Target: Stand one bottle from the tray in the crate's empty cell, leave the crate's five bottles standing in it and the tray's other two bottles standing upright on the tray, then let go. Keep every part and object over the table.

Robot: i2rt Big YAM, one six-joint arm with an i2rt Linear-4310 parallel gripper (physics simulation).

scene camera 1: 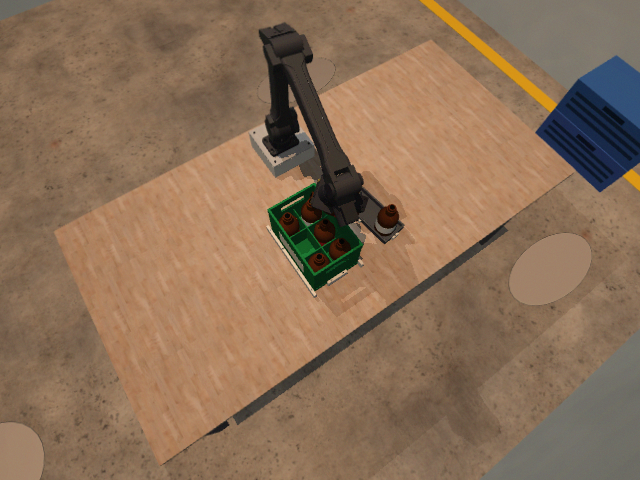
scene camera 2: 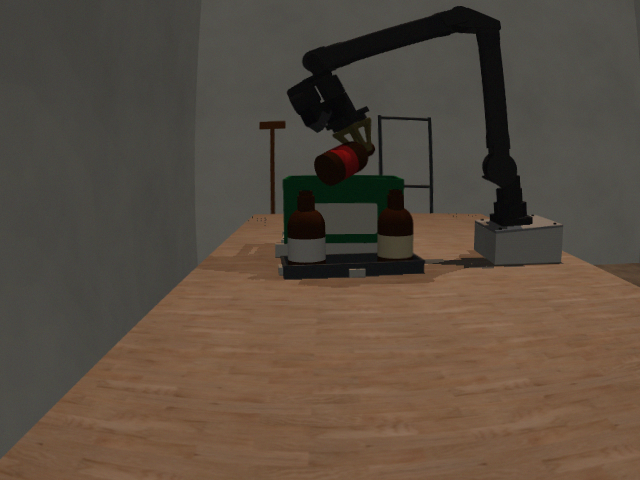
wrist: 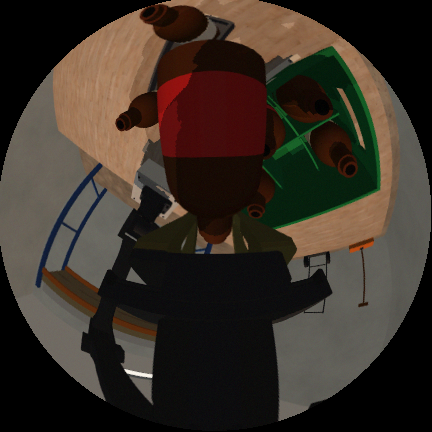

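Pixels of known places: gripper, fingertip midpoint: (scene camera 1: 318, 198) (scene camera 2: 365, 152) (wrist: 214, 212); arm's base at its link origin: (scene camera 1: 280, 142) (scene camera 2: 510, 221) (wrist: 155, 198).
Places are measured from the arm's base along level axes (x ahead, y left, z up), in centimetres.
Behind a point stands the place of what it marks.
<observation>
My gripper (scene camera 2: 368, 146) @[x 35.6, y -6.3, z 15.3 cm] (wrist: 214, 212) @[x 35.6, y -6.3, z 15.3 cm] is shut on the neck of the red-label bottle (scene camera 2: 341, 162) @[x 41.2, y 3.9, z 13.2 cm] (wrist: 212, 115) @[x 43.1, y -0.8, z 16.3 cm]. The bottle is raised and strongly tilted, base toward scene camera 2; the arm hides it in scene camera 1. The green crate (scene camera 1: 338, 267) @[x 54.5, y -10.4, z 1.8 cm] (scene camera 2: 343, 191) @[x 40.8, y -1.9, z 6.5 cm] (wrist: 320, 202) @[x 43.7, y -19.6, z 7.7 cm] holds five standing bottles; its empty cell (scene camera 1: 305, 245) @[x 38.8, y -13.4, z -7.3 cm] is the middle one of the left row in scene camera 1. On the dark tray (scene camera 1: 373, 209) @[x 40.1, y 16.2, z -7.6 cm] (scene camera 2: 320, 270) @[x 45.4, y 20.1, z -6.7 cm] stand the white-label bottle (scene camera 1: 387, 215) @[x 48.8, y 13.3, z 4.7 cm] (scene camera 2: 306, 227) @[x 48.0, y 18.8, z 1.2 cm] (wrist: 180, 24) and the cream-label bottle (scene camera 2: 395, 224) @[x 30.9, y 15.5, z 1.3 cm] (wrist: 145, 110) @[x 32.3, y 10.2, z 3.7 cm], upright and apart.
Pale rails (scene camera 1: 291, 261) @[x 42.0, y -21.1, z -5.2 cm] lie along the crate's foot. The arm's light base block (scene camera 1: 281, 155) @[x 5.1, y -2.7, z -0.4 cm] (scene camera 2: 519, 240) @[x 1.3, y 10.6, z -2.8 cm] stands at the table edge. The upper arm passes over the crate and tray. A blue cabinet (scene camera 1: 594, 124) stands beyond the table (scene camera 1: 206, 310) @[x 40.6, y -53.9, z -8.1 cm]. Crate dividers (wrist: 300, 135) @[x 45.6, y -11.0, z 1.3 cm] separate the cells.
</observation>
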